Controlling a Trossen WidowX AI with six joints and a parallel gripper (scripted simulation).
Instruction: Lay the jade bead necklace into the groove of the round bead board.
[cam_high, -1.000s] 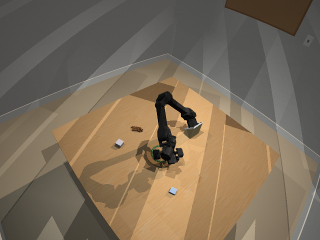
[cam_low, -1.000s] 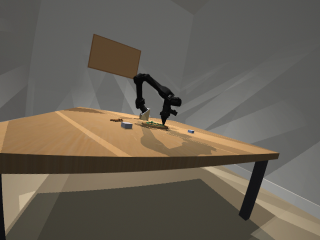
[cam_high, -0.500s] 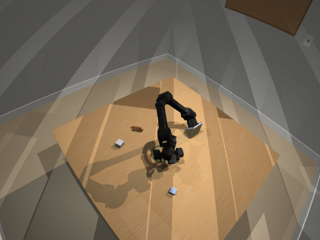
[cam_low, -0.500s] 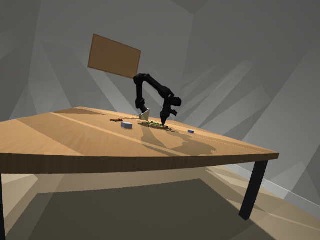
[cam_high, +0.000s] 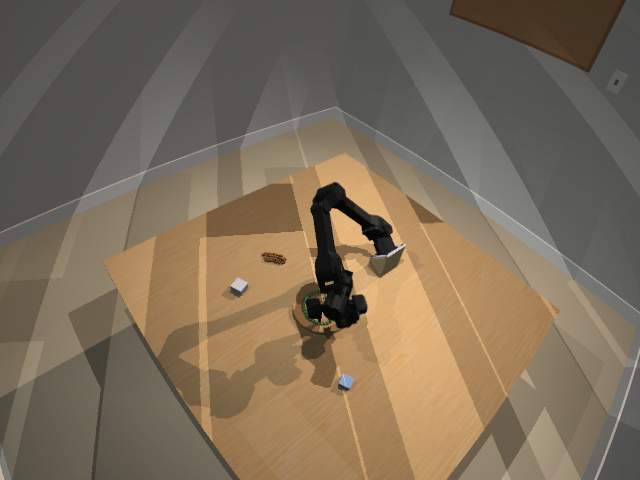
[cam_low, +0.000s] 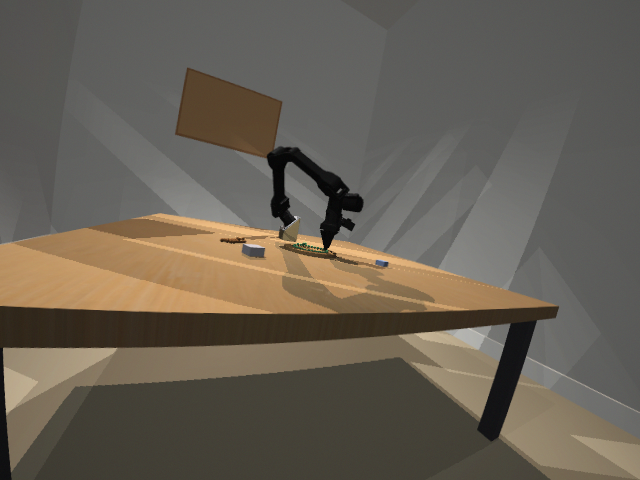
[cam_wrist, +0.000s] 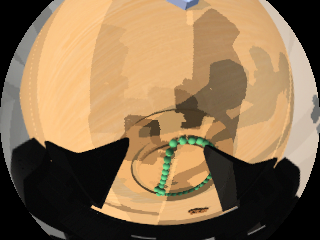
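My gripper tip is now 60 mm to the left of the round wooden bead board and 10 mm above it. The rest, counted from my gripper tip: blue block (90 mm ahead, 200 mm to the left, 10 mm below); pale grey block (200 mm ahead, 280 mm to the right, 10 mm below).
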